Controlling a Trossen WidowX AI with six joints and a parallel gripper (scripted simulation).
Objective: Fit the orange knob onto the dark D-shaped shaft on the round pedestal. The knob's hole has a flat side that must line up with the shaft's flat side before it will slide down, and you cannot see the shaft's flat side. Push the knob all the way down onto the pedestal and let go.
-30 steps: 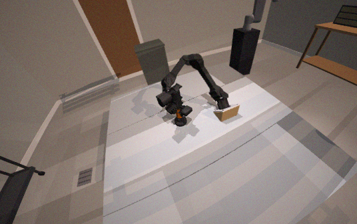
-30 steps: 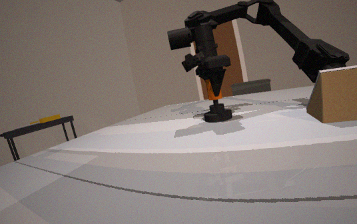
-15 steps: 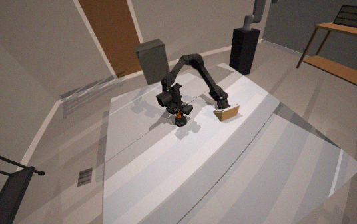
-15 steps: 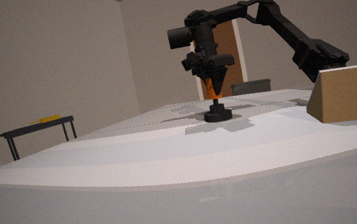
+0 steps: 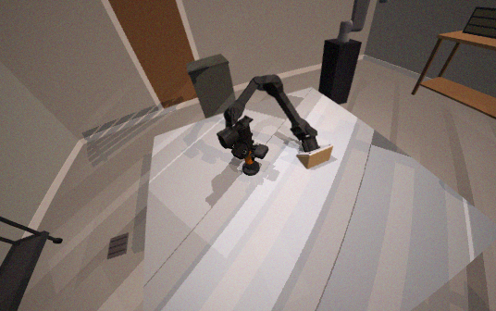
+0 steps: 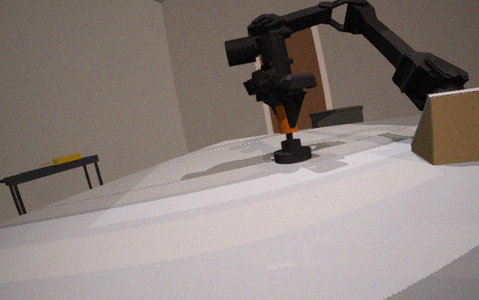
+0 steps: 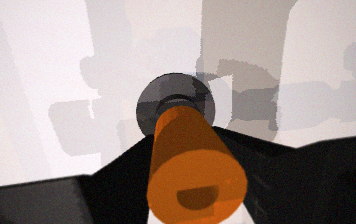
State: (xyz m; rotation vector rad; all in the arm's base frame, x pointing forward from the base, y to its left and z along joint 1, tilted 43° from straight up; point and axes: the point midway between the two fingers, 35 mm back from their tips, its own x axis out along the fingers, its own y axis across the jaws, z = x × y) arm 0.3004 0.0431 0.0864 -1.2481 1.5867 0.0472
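The orange knob lies 2 cm above my gripper tip. The rest, counted from my gripper tip: round pedestal 4 cm below.
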